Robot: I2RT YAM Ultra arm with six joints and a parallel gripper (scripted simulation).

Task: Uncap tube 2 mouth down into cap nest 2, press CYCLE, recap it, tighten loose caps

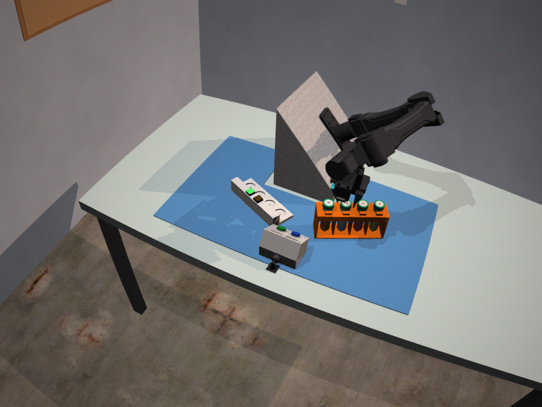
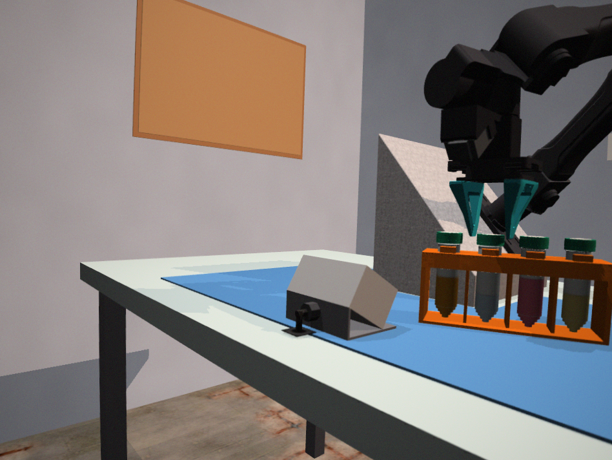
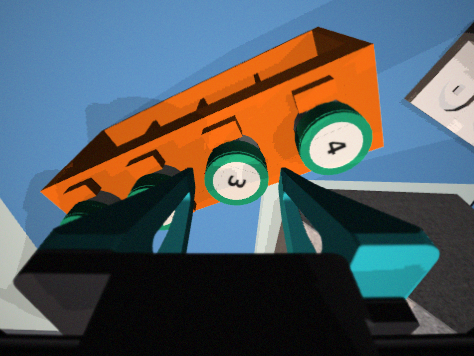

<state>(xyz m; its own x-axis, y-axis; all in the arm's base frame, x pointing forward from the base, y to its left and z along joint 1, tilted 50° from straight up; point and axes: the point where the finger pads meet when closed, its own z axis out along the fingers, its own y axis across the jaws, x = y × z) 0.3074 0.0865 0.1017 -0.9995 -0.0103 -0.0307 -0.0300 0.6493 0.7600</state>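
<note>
Right now the cap 4 is 50 mm to the right of my hand, 20 mm ahead of it and 10 mm below it. Also, from my hand: cap 3: 10 mm below; then cap 2: 50 mm to the left, 20 mm behind, 10 mm below; then cap 1: 90 mm to the left, 50 mm behind, 10 mm below.
</note>
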